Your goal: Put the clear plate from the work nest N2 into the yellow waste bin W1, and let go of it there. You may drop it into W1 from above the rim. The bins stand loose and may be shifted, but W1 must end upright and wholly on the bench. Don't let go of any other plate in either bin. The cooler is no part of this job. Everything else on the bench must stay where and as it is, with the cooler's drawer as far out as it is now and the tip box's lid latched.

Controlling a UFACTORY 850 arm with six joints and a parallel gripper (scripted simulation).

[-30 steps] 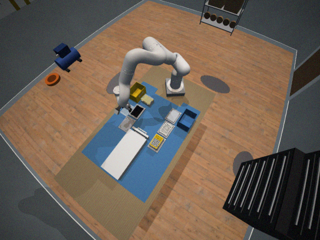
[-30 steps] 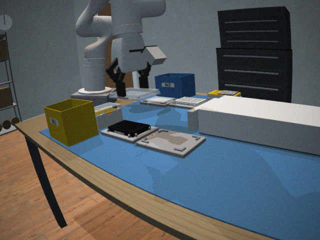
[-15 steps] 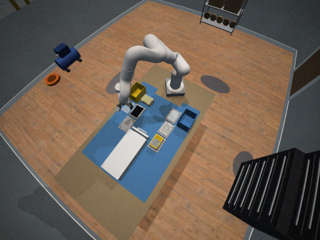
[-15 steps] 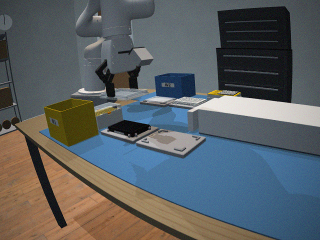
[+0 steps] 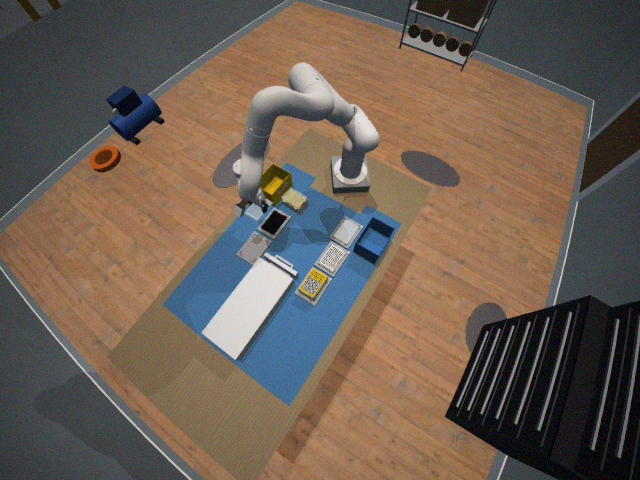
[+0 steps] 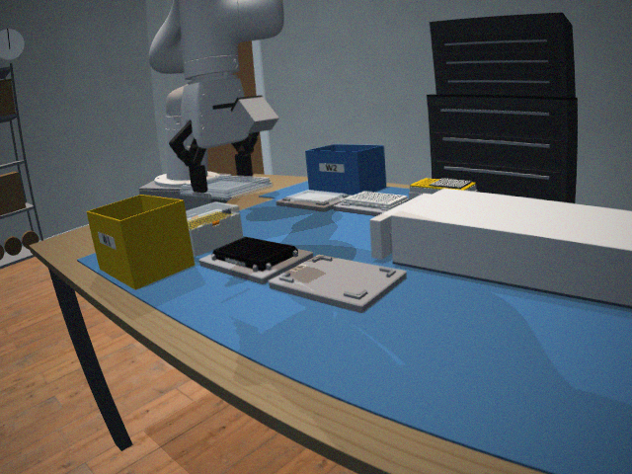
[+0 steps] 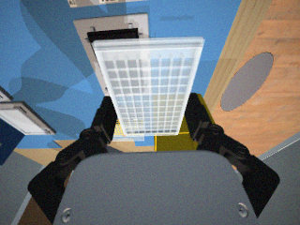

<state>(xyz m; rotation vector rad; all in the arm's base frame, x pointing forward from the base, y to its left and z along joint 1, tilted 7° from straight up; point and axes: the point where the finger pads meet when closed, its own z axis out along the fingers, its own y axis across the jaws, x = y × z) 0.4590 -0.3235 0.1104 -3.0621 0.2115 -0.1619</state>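
The yellow bin W1 is 210 mm behind my hand, 50 mm to the right of it and 120 mm below it. The rest, counted from my hand: black plate (10 mm behind, 60 mm to the left, 140 mm below); grey work nest (170 mm ahead, 40 mm to the left, 150 mm below); clear plate (10 mm below).
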